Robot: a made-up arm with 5 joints.
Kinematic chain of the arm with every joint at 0, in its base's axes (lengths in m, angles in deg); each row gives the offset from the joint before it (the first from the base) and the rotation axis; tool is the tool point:
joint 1: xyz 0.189 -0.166 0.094 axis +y
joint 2: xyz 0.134 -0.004 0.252 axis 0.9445 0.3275 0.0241
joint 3: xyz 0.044 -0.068 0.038 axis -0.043 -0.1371 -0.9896
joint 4: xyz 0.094 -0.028 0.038 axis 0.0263 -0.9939 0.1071
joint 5: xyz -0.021 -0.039 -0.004 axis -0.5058 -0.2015 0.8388
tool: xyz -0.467 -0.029 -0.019
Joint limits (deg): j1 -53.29..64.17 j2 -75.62..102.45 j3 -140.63..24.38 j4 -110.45..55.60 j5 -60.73..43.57
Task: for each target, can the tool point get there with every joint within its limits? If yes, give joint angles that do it. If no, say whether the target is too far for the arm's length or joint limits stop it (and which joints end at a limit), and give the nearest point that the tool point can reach.
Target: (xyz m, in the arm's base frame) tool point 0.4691 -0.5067 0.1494
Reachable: yes | joints -13.45 31.68 -117.00 18.55 -19.32
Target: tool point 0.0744 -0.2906 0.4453
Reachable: yes | joints 9.28 46.69 -22.43 15.65 -40.63
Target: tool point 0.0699 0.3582 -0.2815
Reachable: no: joint limits stop it (at a limit: joint 1, joint 4, joint 5) | nearest point 0.1822 0.1998 -0.1641 | short by 0.227 m
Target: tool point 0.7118 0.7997 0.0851
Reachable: no: too far | nearest point 0.6618 0.4022 0.0860 | short by 0.401 m
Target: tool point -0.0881 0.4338 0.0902
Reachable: no: joint limits stop it (at a limit: joint 1, joint 3, joint 4) | nearest point -0.0540 0.3284 0.1461 | short by 0.124 m
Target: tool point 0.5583 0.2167 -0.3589
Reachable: no: joint limits stop it (at a limit: joint 1, joint 2, joint 5) | nearest point 0.5312 0.1457 -0.2890 | short by 0.103 m
